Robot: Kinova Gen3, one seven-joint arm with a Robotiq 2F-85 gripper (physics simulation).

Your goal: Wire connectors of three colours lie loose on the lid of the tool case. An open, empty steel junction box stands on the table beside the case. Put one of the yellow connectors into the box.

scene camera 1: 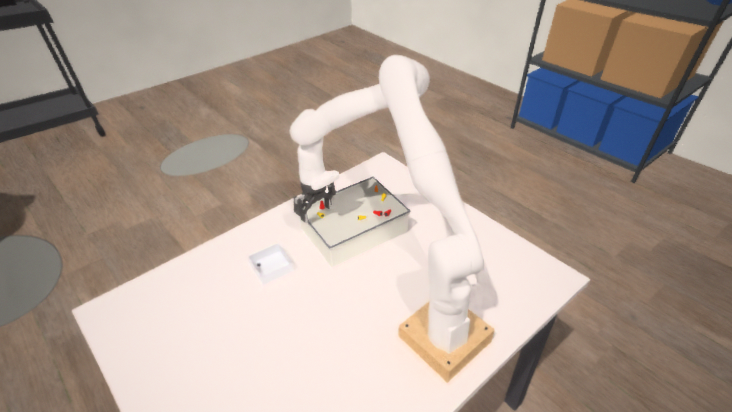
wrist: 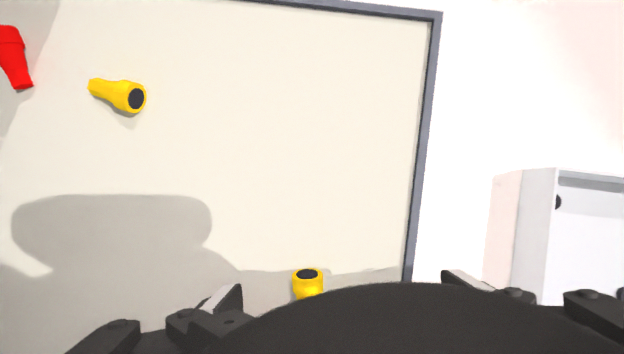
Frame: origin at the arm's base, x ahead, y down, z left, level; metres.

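Where they show: gripper, between the fingertips: (scene camera 1: 316,214); arm's base, origin of its link: (scene camera 1: 446,334).
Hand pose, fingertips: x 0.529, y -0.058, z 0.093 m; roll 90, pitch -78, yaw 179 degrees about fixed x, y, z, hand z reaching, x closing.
Observation:
Each offset is from my fingertips to the top centre of the thing. "*": to the spot under its first point. Level surfaces: height alone.
My gripper (scene camera 1: 316,211) (wrist: 341,299) is open and empty, low over the left end of the tool case's lid @(* dy +0.018, dx -0.090, dz -0.048 m) (scene camera 1: 344,229) (wrist: 280,150). A yellow connector @(dy +0.003, dx +0.005, dz -0.014 m) (scene camera 1: 320,214) (wrist: 307,284) lies below and between the spread fingertips; the gripper's dark body hides its narrow end in the wrist view. A red connector @(dy -0.009, dx +0.037, dz -0.037 m) (scene camera 1: 322,205) lies close by it, beside the right finger. A second yellow connector @(dy +0.003, dx -0.078, dz -0.119 m) (scene camera 1: 361,218) (wrist: 117,94) lies near the lid's front edge, a third yellow one @(dy +0.003, dx -0.033, dz -0.230 m) (scene camera 1: 383,197) at the far right. The open junction box @(dy +0.073, dx -0.030, dz +0.181 m) (scene camera 1: 261,276) (wrist: 532,235) stands left of the case.
Two red connectors @(dy +0.002, dx -0.088, dz -0.172 m) (scene camera 1: 378,212) @(dy +0.002, dx -0.104, dz -0.201 m) (scene camera 1: 387,212) lie near the lid's right front edge; part of a red one (wrist: 12,55) shows in the wrist view. An orange connector @(dy -0.004, dx +0.014, dz -0.233 m) (scene camera 1: 376,188) lies at the back. A thin dark rim @(* dy +0.014, dx -0.080, dz +0.029 m) (wrist: 424,130) borders the lid. The arm arches over the table @(dy +0.110 m) (scene camera 1: 230,327).

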